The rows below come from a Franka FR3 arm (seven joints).
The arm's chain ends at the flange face. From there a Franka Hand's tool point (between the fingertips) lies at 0.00 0.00 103.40 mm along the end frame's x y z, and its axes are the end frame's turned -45 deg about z.
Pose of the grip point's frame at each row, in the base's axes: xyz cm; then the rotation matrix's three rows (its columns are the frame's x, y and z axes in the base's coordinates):
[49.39 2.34 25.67], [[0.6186 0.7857 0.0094], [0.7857 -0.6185 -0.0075], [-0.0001 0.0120 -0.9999]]
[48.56 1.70 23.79], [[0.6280 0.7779 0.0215], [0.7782 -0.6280 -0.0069], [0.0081 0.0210 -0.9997]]
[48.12 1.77 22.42], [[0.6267 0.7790 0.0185], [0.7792 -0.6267 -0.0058], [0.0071 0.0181 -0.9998]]
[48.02 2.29 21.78], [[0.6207 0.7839 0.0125], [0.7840 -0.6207 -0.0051], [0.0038 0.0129 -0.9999]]
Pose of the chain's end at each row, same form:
[49.29 2.42 36.01], [[0.9930 0.1182 0.0094], [0.1182 -0.9929 -0.0075], [0.0084 0.0086 -0.9999]]
[48.34 1.77 34.13], [[0.9941 0.1060 0.0215], [0.1062 -0.9943 -0.0069], [0.0206 0.0091 -0.9997]]
[47.93 1.83 32.76], [[0.9940 0.1077 0.0185], [0.1078 -0.9941 -0.0058], [0.0178 0.0078 -0.9998]]
[47.89 2.34 32.12], [[0.9932 0.1154 0.0125], [0.1155 -0.9933 -0.0051], [0.0118 0.0064 -0.9999]]

